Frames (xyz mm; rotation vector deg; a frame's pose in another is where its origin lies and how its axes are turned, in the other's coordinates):
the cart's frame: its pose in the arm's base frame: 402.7 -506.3 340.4 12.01 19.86 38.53
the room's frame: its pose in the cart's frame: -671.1 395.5 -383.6 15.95 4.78 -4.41
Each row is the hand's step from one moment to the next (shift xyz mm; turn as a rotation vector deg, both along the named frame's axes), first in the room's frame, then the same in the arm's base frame.
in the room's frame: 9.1 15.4 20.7 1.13 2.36 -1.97
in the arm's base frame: 12.6 12.2 21.0 -1.21 2.96 -0.72
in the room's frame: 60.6 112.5 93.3 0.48 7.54 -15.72
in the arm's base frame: 54.6 99.9 109.9 -11.54 9.86 -8.59
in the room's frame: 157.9 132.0 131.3 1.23 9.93 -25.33
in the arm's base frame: 139.5 163.5 115.8 -17.42 14.46 -15.14
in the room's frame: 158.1 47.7 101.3 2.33 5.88 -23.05
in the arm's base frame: 154.6 106.1 48.8 -13.77 11.45 -15.83
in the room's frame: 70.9 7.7 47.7 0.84 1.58 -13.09
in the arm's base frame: 75.8 36.5 16.6 -7.50 4.87 -9.73
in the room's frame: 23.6 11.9 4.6 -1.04 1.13 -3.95
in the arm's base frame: 15.2 22.0 1.5 -3.45 1.20 -2.15
